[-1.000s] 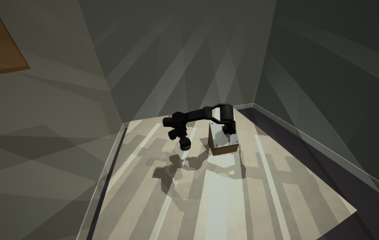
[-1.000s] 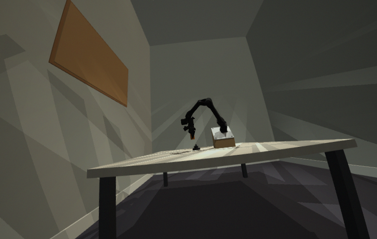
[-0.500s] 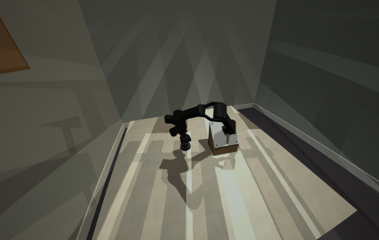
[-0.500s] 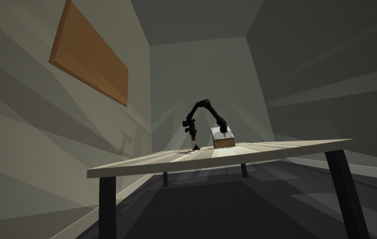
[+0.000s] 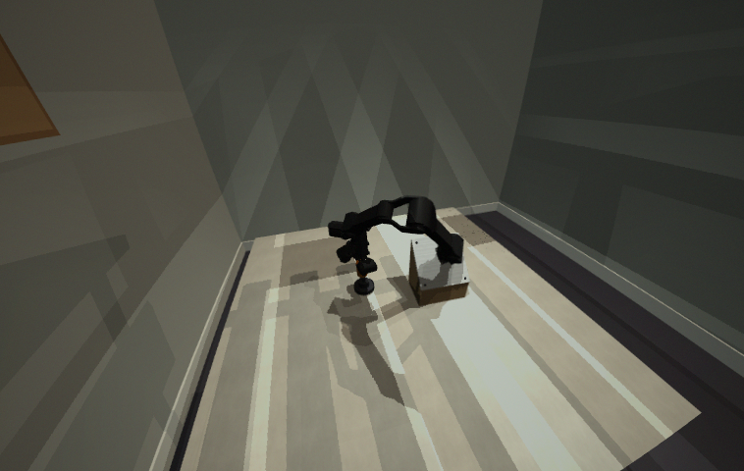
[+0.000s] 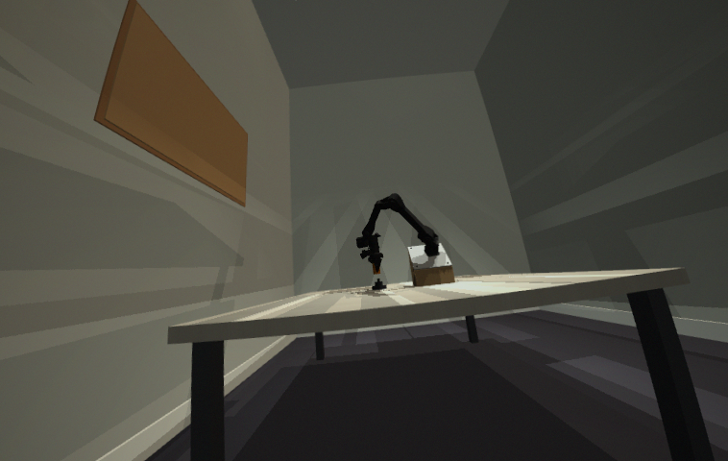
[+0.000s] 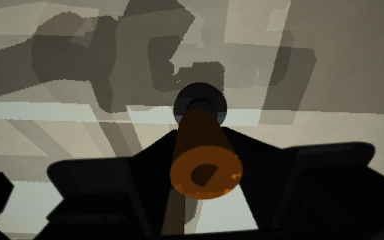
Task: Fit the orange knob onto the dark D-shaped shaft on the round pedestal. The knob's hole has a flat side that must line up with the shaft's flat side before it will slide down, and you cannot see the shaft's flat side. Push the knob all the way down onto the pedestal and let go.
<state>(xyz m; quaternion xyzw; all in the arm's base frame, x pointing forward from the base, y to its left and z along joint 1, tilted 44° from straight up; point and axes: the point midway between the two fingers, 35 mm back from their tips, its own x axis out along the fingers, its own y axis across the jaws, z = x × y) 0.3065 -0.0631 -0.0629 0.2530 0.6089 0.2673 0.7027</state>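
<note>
Now: the dark round pedestal 10 mm behind my gripper tip, 10 mm to the right of it and 60 mm below it. The rest, counted from my gripper tip: orange knob 20 mm above.
</note>
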